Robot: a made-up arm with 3 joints.
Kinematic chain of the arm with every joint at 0, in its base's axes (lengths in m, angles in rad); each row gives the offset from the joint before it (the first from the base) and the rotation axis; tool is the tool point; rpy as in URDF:
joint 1: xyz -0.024 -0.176 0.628 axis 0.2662 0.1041 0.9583
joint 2: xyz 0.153 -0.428 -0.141 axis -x
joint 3: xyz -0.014 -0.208 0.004 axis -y
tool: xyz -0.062 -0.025 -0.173 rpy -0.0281 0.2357 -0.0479
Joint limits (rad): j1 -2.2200..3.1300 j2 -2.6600..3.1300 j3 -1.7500..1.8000
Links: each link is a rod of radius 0.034 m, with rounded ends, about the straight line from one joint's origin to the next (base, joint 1, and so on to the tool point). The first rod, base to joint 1, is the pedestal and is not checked.
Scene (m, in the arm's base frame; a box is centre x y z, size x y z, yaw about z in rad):
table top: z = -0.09
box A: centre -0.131 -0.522 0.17 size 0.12 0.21 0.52 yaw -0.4
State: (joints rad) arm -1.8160 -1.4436 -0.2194
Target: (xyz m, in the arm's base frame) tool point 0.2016 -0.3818 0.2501
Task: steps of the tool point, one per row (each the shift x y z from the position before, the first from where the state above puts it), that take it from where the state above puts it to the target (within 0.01 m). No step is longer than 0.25 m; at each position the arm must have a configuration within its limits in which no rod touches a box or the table.
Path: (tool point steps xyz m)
1: 0.0027 -0.0834 0.0043
2: 0.0067 -0.0863 0.0058
3: 0.0124 -0.0872 0.0095
4: 0.0201 -0.0855 0.0151
5: 0.0294 -0.0806 0.0218
6: 0.0398 -0.0724 0.0287
7: 0.0498 -0.0603 0.0346
8: 0.1951 0.0414 -0.1030
9: 0.1511 0.1172 -0.0730
10: 0.0855 0.1553 -0.0339
11: 0.0202 0.1516 0.0054

